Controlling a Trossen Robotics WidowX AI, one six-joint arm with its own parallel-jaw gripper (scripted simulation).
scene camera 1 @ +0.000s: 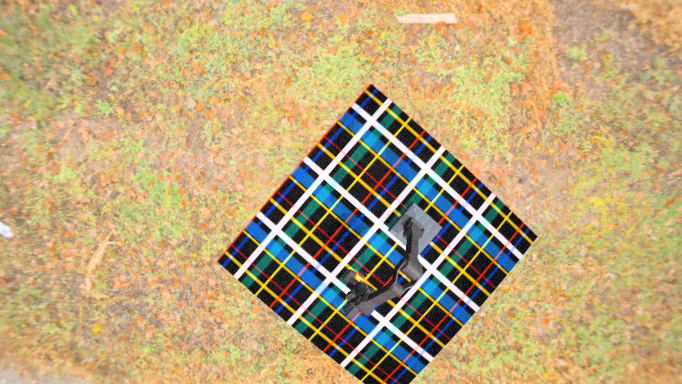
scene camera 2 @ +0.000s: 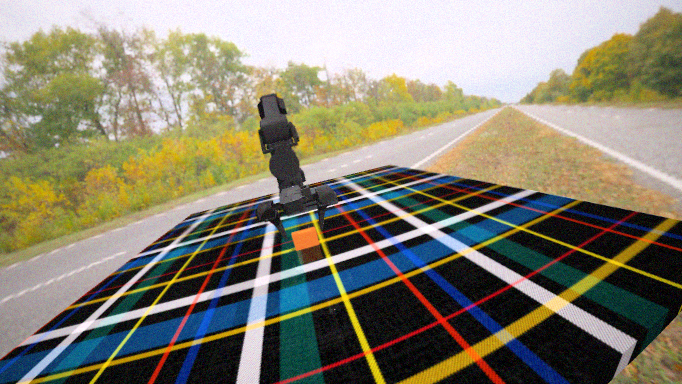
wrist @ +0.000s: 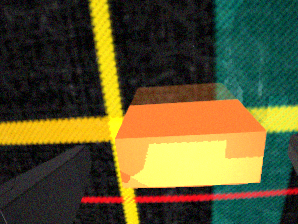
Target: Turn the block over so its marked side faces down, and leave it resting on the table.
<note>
The gripper is open, holding nothing. Also in view: an orange block.
</note>
